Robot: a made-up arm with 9 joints. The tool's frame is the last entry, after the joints. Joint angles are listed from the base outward.
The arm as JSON. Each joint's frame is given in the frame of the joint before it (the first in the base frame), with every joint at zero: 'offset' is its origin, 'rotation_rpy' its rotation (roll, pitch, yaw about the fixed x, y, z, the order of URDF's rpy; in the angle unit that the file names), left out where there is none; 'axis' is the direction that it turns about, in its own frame. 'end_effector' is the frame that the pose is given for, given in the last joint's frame.
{
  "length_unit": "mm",
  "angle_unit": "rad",
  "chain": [
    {
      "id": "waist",
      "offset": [
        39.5,
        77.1,
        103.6
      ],
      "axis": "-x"
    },
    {
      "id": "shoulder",
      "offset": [
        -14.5,
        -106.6,
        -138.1
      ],
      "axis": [
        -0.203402,
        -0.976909,
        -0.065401
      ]
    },
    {
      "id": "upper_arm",
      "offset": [
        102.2,
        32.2,
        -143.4
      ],
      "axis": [
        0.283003,
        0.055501,
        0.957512
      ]
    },
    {
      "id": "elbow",
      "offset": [
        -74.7,
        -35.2,
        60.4
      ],
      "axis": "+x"
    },
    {
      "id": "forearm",
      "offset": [
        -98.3,
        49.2,
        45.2
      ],
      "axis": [
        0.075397,
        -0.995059,
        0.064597
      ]
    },
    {
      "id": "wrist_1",
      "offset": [
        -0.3,
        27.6,
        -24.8
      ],
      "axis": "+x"
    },
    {
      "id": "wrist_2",
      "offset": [
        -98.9,
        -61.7,
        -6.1
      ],
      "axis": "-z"
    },
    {
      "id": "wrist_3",
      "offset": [
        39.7,
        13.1,
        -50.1
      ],
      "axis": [
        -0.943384,
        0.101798,
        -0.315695
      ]
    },
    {
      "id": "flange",
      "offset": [
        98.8,
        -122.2,
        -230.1
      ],
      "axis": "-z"
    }
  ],
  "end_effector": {
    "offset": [
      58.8,
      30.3,
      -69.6
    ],
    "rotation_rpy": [
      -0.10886,
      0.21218,
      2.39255
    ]
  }
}
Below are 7 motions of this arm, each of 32 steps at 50 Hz.
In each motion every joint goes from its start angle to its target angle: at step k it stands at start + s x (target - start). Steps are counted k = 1, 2, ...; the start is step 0. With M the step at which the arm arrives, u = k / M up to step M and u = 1 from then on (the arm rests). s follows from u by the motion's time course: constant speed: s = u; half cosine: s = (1 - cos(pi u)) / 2; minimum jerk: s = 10 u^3 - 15 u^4 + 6 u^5.
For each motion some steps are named. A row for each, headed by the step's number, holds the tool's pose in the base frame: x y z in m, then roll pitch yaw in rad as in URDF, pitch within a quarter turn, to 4 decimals.
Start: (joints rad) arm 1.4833 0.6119 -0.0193 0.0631 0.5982 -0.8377 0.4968 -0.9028 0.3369
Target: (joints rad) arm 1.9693 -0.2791 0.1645 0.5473 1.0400 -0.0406 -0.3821 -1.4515 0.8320
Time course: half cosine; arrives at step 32
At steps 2, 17, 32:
2: 0.2845 -0.0581 0.3369 1.9364 1.1071 -1.1039
17: 0.2677 -0.1538 0.0290 0.3350 0.6571 -3.0475
32: 0.0594 -0.0822 -0.1080 0.2043 0.0259 2.8021

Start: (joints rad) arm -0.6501 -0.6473 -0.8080 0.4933 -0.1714 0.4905 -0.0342 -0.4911 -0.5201
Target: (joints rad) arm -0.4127 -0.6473 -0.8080 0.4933 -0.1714 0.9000 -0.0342 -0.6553 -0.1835
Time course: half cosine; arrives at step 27
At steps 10, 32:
10: 0.1056 0.5590 -0.0800 -1.5245 -1.0447 2.4551
32: 0.2055 0.4933 -0.0824 -1.7524 -1.2074 2.3970

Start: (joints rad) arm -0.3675 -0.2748 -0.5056 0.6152 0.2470 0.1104 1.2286 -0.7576 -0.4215
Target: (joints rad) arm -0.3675 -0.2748 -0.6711 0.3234 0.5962 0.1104 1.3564 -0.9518 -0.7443
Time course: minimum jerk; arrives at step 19
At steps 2, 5, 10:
2: 0.1064 0.2171 -0.3804 -0.7633 -0.7536 1.0914
5: 0.1157 0.1957 -0.3789 -0.8469 -0.6896 1.1157
10: 0.1440 0.1130 -0.3573 -1.1248 -0.4103 1.1544

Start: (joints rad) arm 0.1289 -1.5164 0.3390 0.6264 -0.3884 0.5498 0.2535 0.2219 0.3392
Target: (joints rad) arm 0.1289 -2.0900 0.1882 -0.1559 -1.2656 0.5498 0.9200 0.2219 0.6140
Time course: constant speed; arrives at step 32
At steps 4, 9, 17, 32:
4: -0.3542 0.0360 0.2882 2.3451 -0.2943 0.6456
9: -0.3265 -0.0570 0.3627 2.5169 -0.1659 0.8930
17: -0.2041 -0.1971 0.4524 2.8310 -0.0838 1.3363
32: 0.1912 -0.3132 0.4438 -2.9774 -0.3952 2.1915

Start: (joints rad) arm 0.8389 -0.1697 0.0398 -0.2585 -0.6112 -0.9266 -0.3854 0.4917 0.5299
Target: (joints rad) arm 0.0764 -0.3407 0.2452 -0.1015 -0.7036 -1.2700 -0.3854 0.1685 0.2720
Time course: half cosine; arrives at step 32
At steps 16, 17, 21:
16: 0.0904 -0.3883 0.0690 1.8555 -0.1273 -2.8766
17: 0.0911 -0.3890 0.0473 1.8024 -0.1468 -2.8760
21: 0.0928 -0.3823 -0.0357 1.5987 -0.2216 -2.8509

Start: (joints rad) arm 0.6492 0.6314 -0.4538 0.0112 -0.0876 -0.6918 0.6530 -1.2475 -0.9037
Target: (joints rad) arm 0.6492 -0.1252 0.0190 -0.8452 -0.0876 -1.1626 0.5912 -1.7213 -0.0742
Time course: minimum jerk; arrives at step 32
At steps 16, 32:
16: 0.1881 -0.2603 -0.0885 0.8932 0.7333 -2.6420
32: 0.1188 -0.2956 -0.1179 0.9578 0.3424 -2.9007

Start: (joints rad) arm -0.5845 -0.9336 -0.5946 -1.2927 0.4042 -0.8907 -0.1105 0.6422 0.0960
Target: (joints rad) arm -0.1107 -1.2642 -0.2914 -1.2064 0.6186 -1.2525 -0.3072 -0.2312 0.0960
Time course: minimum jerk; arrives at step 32
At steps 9, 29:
9: 0.2278 0.0580 0.0999 1.8081 0.0624 -2.0920
29: 0.1972 -0.0975 -0.0858 1.2712 -0.2551 -2.2284

